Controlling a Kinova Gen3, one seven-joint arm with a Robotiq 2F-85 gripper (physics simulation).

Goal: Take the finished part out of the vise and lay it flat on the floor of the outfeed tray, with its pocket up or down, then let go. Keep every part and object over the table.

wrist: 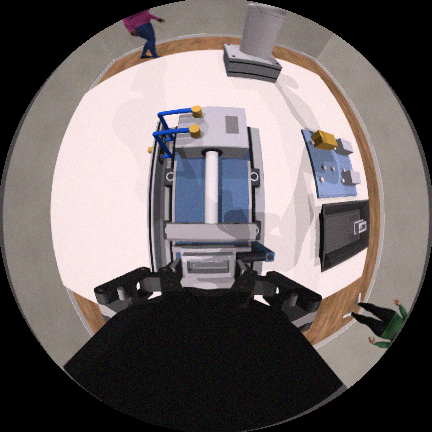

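Seen in the pictures: gripper, fingertip midpoint: (208, 266); arm's base at its link origin: (254, 52).
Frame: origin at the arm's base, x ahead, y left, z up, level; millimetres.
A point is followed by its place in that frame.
The finished part (208, 254) @(x 477, y -221, z 37 mm) is a light grey block in the vise (210, 231) @(x 456, y -215, z 21 mm), low in the middle of the wrist view, with its rectangular pocket facing up. My gripper (208, 266) @(x 496, y -226, z 21 mm) is over the near end of the vise, with one finger against the left side of the part and one against the right. It looks shut on the part; the fingertips' lower ends are partly hidden. The outfeed tray (337, 240) @(x 561, y 73, z -63 mm) is a dark, walled tray at the right, with a small pale rectangular outline on its floor.
Blue tubes with yellow ends (195, 131) @(x 343, y -210, z 34 mm) stand at the vise's far left. A blue plate (330, 187) @(x 432, y 73, z -67 mm) with a yellow block (324, 140) @(x 327, y 64, z -31 mm), grey blocks and pins lies beyond the tray. The robot base (252, 65) @(x 76, y -32, z -22 mm) is at the back. Two people stand beyond the table.
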